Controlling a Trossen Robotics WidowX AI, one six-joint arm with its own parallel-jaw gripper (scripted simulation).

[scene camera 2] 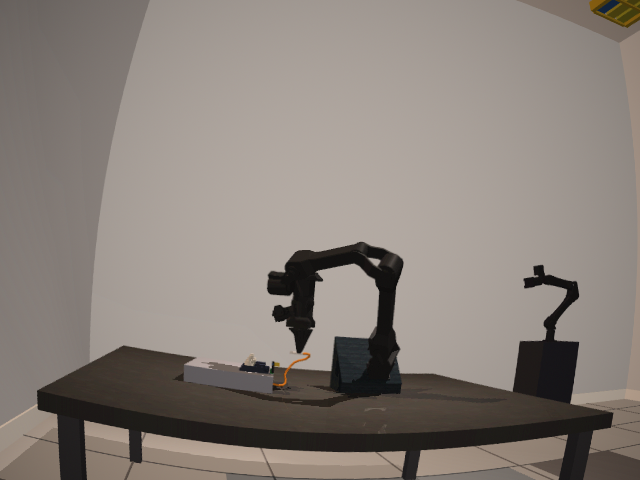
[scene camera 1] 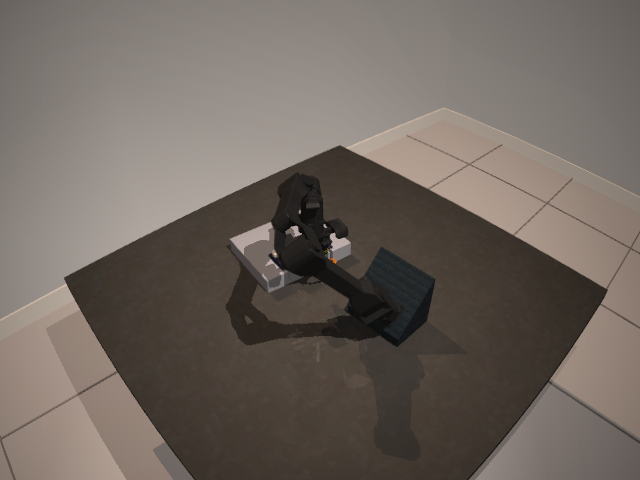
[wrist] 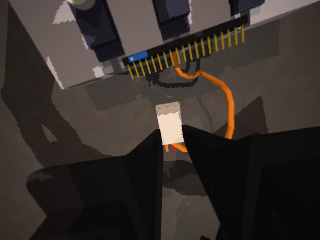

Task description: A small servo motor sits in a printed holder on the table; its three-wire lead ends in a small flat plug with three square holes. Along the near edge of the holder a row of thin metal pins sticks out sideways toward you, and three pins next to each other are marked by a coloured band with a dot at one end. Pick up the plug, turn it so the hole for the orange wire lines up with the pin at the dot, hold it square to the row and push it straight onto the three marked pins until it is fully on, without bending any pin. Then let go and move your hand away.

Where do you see a holder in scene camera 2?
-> At 219,373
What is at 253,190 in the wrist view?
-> The gripper.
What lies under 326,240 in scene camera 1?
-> The gripper.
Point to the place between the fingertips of the gripper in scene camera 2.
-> At 299,353
